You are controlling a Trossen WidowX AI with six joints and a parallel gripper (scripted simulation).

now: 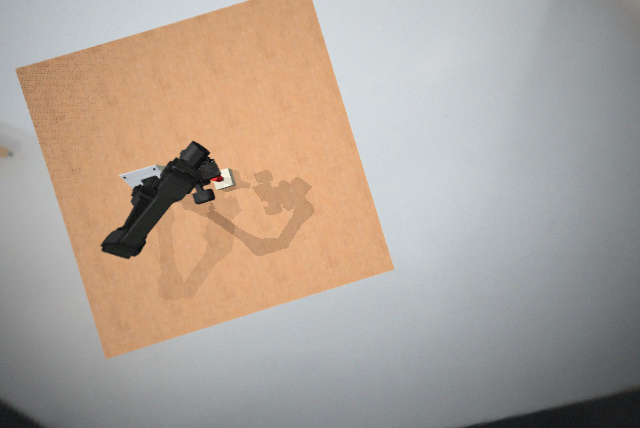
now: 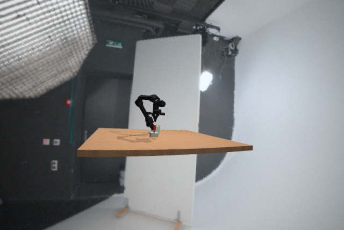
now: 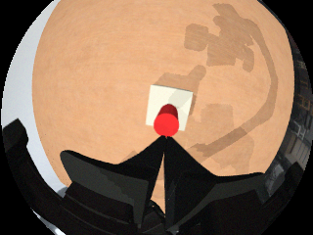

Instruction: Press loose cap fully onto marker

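Right now my gripper tip is 6 cm above the red cap. The rest, counted from my gripper tip: holder block: 13 cm below.
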